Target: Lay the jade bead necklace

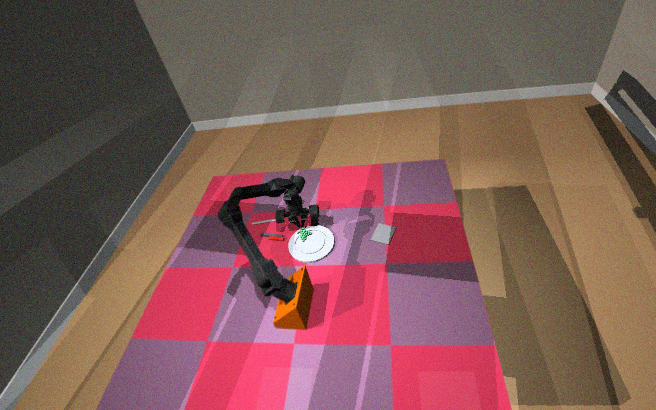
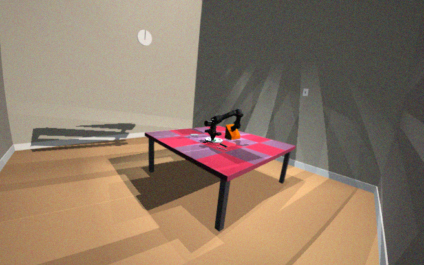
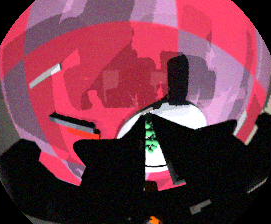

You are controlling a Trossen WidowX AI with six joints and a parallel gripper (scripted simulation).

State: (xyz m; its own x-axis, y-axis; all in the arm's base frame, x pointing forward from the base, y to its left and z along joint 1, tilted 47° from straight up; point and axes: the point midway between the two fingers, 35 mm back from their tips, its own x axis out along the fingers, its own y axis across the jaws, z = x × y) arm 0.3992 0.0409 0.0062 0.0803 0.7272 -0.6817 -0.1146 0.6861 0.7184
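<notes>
My gripper tip is now 80 mm past the round white bead board, 50 mm to the left of it and 20 mm above it. Round my gripper tip: red-handled tool 130 mm to the left, 30 mm behind, 20 mm below; flat grey pad 360 mm to the right, 50 mm behind, 20 mm below; thin white rod 200 mm to the left, 70 mm ahead, 20 mm below.
</notes>
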